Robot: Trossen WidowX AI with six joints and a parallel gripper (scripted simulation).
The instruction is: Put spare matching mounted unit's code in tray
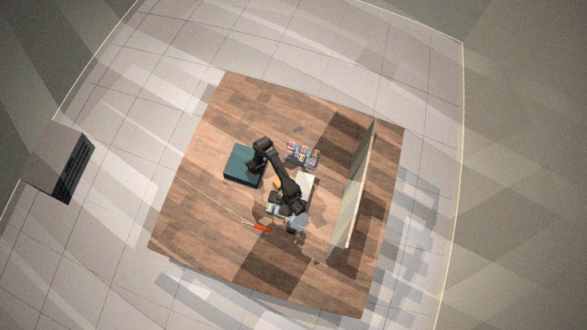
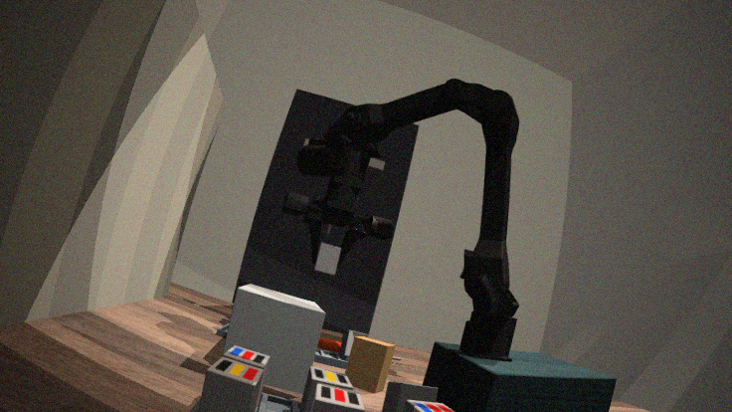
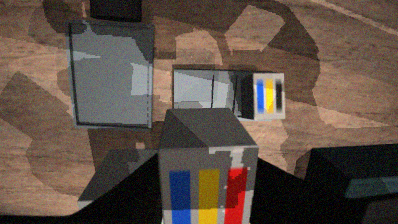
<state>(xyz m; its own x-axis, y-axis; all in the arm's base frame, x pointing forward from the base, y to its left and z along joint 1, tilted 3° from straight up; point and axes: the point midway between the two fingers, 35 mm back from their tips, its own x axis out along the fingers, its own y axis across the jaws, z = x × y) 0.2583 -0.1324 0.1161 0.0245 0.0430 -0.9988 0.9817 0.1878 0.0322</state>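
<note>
Now: gripper tip 90 mm short of the shallow grey tray and 150 mm above it. Round my gripper tip: grey spare block (20 mm above); dark cylinder (90 mm ahead, 80 mm to the right, 130 mm below); rimmed grey holder (50 mm behind, 150 mm below).
</note>
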